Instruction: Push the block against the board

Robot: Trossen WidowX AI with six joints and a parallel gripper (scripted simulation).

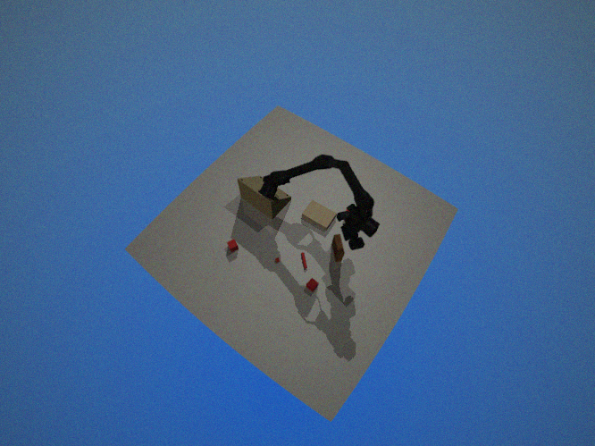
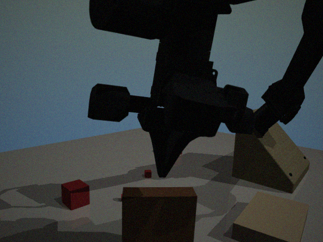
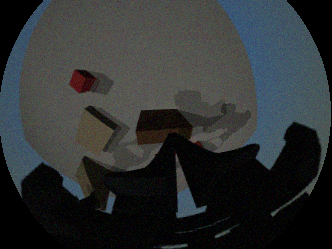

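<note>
My gripper tip is 2 cm past the dark brown square block, 2 cm to the left of it and 8 cm above it. Also, from my gripper tip: thin red stick (13 cm behind, 14 cm to the right, 13 cm below); then light tan board (20 cm behind, 11 cm to the left, 12 cm below); then tiny red cube (24 cm behind, 21 cm to the right, 13 cm below).
</note>
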